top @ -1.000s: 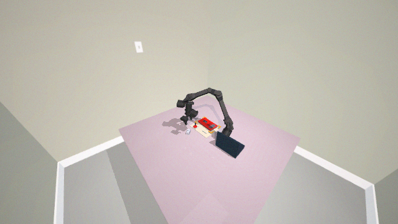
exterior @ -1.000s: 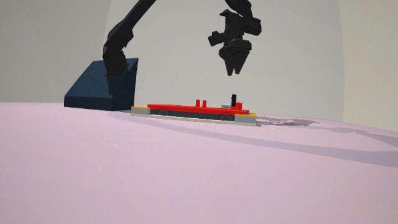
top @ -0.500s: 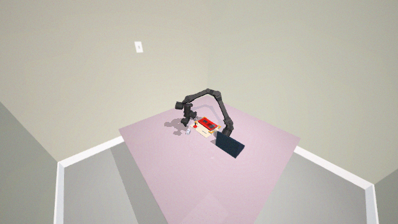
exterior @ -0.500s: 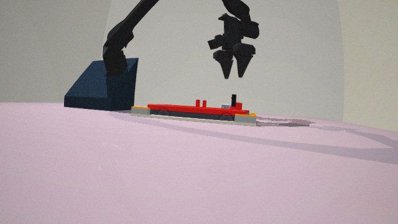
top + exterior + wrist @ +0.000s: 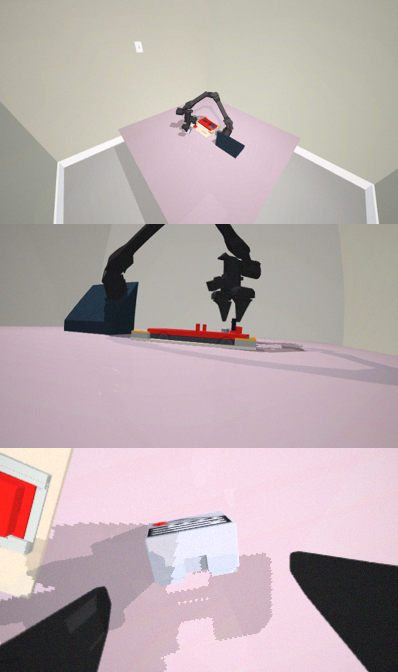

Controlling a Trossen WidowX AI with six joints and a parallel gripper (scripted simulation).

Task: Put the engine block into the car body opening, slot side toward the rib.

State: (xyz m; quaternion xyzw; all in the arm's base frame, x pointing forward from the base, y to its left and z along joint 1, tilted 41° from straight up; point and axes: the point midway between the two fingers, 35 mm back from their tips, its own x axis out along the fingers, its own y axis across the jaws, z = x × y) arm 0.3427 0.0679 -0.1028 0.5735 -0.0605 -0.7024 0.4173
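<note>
The engine block lies 3 cm below my gripper tip. From my gripper tip the other things lie so: beige plate (21 cm to the right, 5 cm behind, 4 cm below); black peg (11 cm to the right, 2 cm below, 1 cm ahead).
</note>
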